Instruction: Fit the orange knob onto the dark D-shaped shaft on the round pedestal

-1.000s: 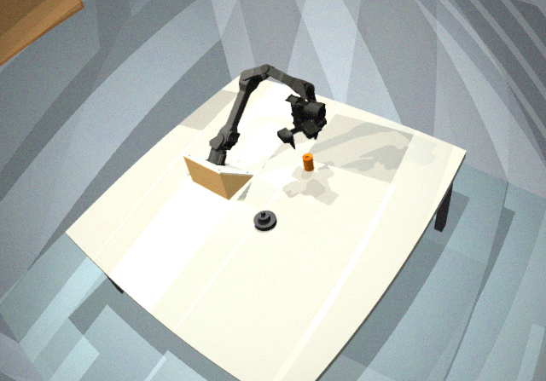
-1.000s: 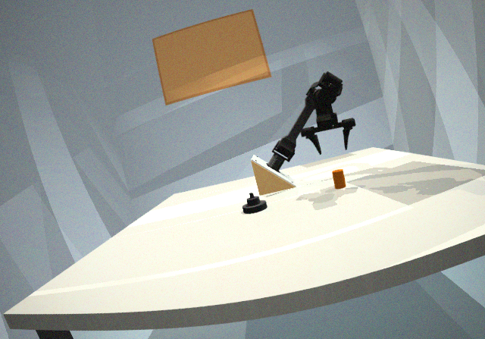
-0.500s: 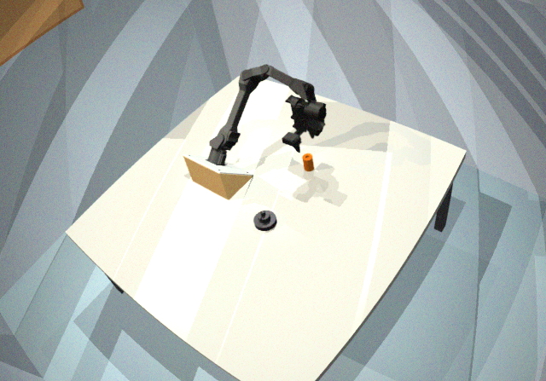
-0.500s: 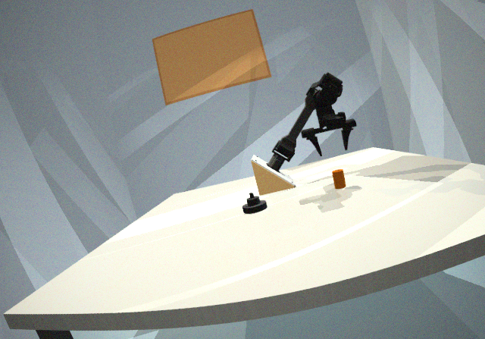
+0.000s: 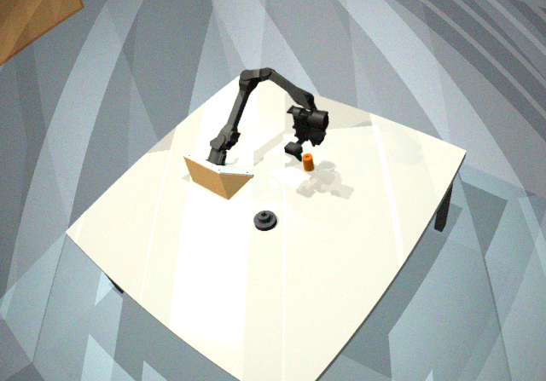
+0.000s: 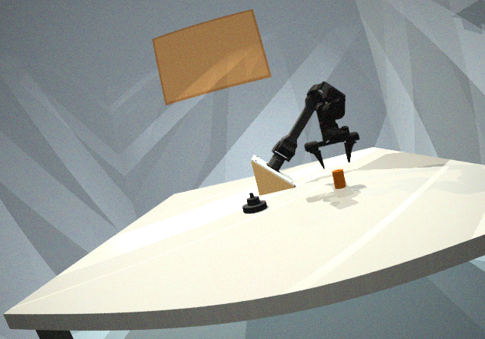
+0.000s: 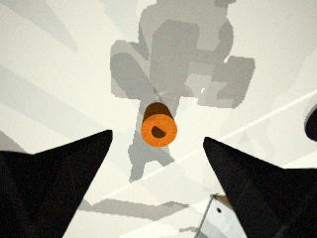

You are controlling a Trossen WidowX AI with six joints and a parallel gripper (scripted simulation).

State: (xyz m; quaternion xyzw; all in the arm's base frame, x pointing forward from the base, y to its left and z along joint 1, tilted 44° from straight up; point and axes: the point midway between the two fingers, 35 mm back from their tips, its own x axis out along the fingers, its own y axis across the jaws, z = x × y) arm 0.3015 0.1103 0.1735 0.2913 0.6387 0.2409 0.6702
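My gripper tip is 5 cm above the orange knob. Round my gripper tip: round dark pedestal: 31 cm to the right, 5 cm below.
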